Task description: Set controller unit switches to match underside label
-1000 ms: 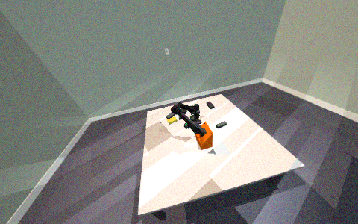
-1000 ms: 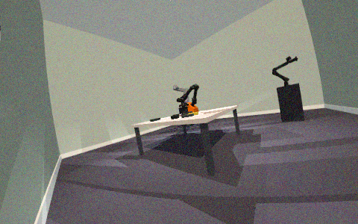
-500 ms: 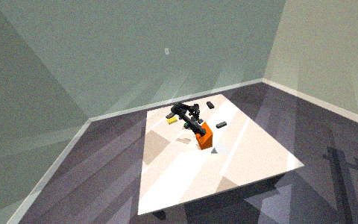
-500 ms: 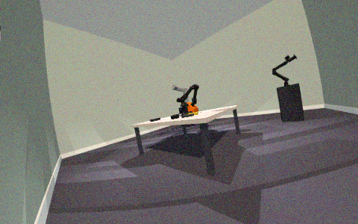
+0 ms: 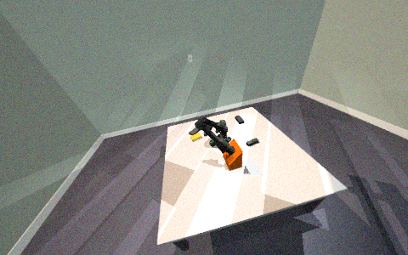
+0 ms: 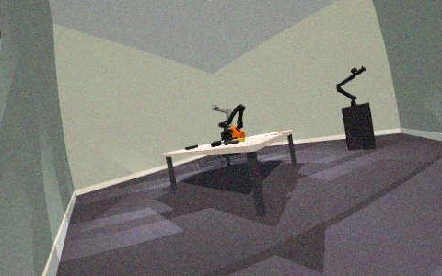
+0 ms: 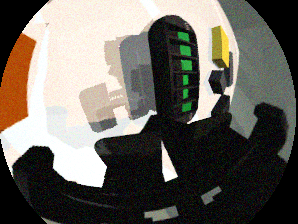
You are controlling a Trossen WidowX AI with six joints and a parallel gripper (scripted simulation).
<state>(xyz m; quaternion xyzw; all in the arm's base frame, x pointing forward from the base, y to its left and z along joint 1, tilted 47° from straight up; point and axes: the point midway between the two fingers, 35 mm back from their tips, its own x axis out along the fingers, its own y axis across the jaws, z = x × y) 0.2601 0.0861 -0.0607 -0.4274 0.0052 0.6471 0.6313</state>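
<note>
Right now the grey box is 70 mm ahead of my gripper tip, 30 mm to the right of it and 20 mm below it. Round my gripper tip: yellow block: 280 mm to the left, 160 mm ahead, 20 mm below.
</note>
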